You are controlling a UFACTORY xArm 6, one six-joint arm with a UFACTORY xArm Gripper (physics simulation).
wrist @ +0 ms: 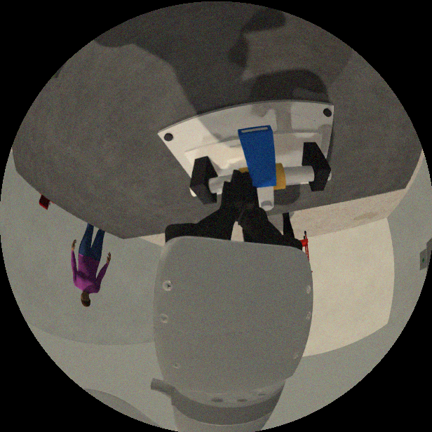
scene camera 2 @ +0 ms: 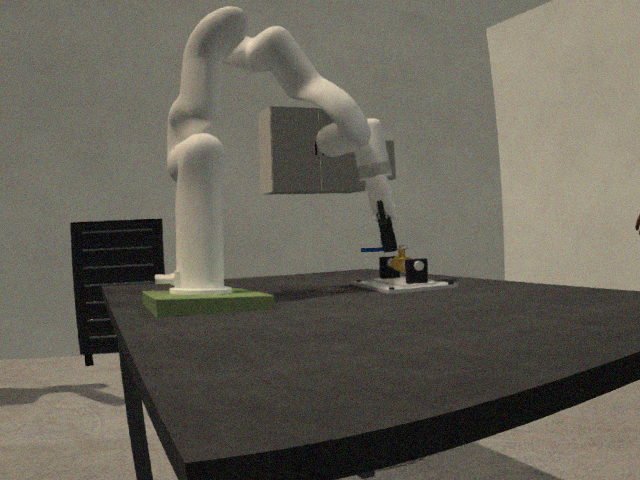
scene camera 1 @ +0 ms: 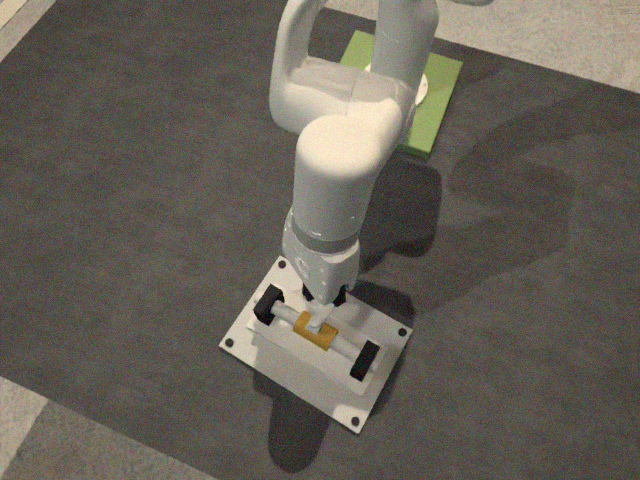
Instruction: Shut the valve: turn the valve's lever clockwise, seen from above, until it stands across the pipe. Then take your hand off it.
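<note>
The valve's orange body sits on a pale pipe between two black blocks. Its lever has a blue grip and a pale hub end. In the wrist view the lever stands about square across the pipe, its grip on the side towards the robot's base. My gripper is shut and empty. Its tips are right beside the lever, on its left in the wrist view; whether they touch is hard to tell. In scene camera 1 the gripper's housing hides the tips and the blue grip.
The valve stands on a white plate with dark corner bolts, on the dark table. The robot's base stands on a green slab. A person is in the background.
</note>
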